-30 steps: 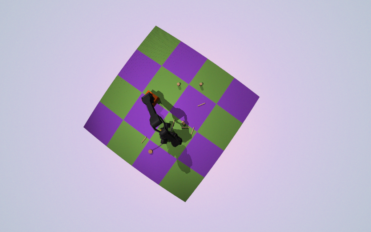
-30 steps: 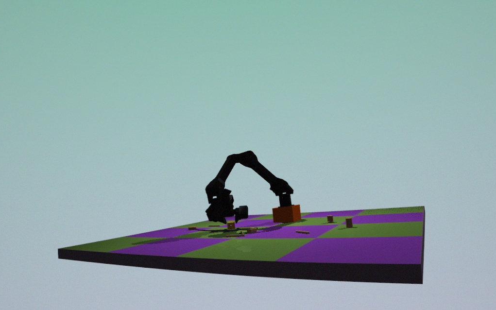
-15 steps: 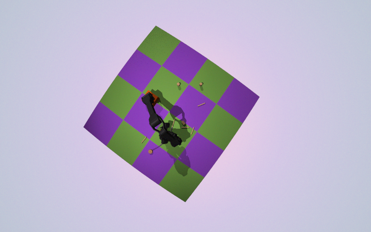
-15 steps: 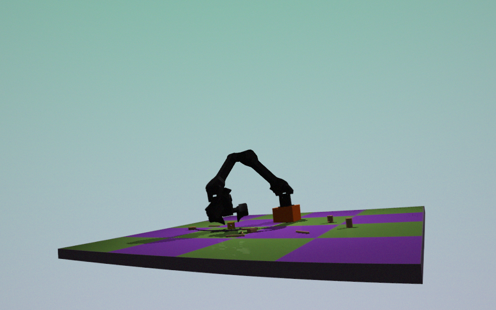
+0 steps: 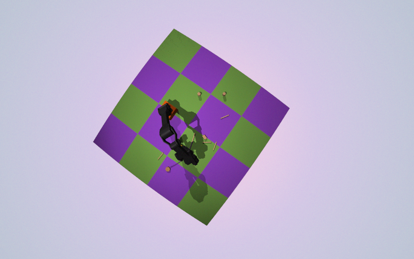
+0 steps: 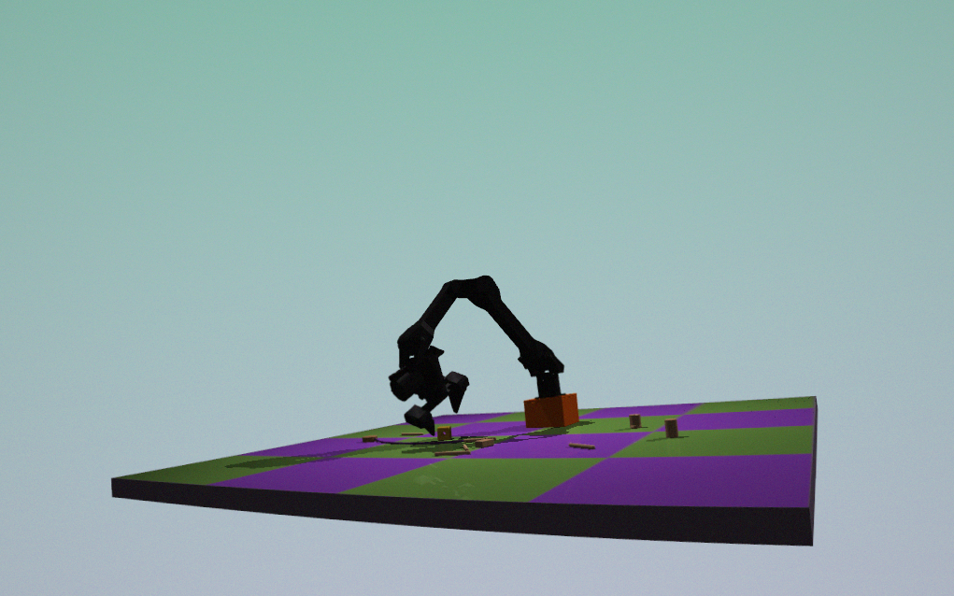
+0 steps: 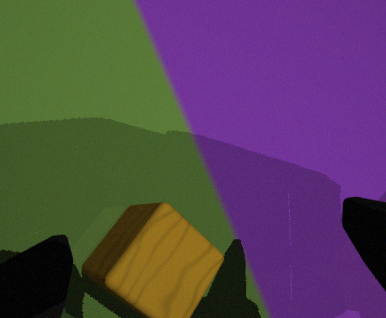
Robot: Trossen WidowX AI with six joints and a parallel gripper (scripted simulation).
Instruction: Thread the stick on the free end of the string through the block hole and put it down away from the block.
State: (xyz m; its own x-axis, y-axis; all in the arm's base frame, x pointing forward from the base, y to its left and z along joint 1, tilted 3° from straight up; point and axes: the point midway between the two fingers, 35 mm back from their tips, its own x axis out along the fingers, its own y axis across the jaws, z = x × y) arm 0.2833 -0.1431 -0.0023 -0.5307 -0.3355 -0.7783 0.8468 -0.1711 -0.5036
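Right now my gripper tip is 130 mm to the right of the thin wooden stick, 40 mm short of it and 30 mm above it. Round my gripper tip: round wooden button (210 mm to the right, 70 mm ahead, 30 mm below); small wooden piece (210 mm to the left, 100 mm ahead, 30 mm below).
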